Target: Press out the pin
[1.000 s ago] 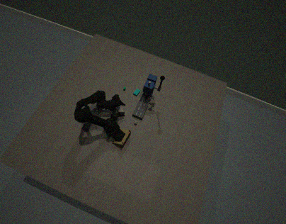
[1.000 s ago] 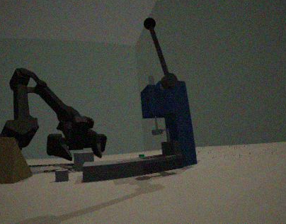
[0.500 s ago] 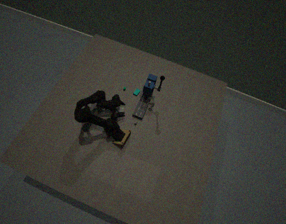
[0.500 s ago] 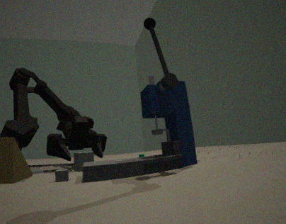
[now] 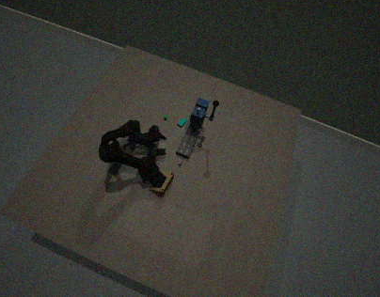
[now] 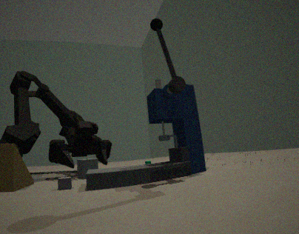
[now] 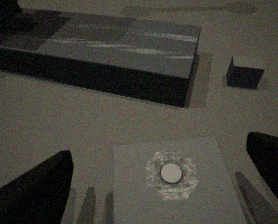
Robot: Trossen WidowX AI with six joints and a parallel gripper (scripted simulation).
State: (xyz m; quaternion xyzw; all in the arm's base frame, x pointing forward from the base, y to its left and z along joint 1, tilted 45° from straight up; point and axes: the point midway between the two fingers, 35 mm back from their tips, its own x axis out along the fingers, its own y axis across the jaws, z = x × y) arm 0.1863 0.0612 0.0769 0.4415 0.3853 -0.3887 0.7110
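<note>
Now: the pale round pin 2 cm to the left of my gripper tip and 1 cm behind it. Round my gripper tip: teal block (20 cm ahead, 3 cm below); dark lever (23 cm above, 18 cm ahead, 15 cm to the right); thin punch (18 cm ahead, 12 cm above, 9 cm to the right).
</note>
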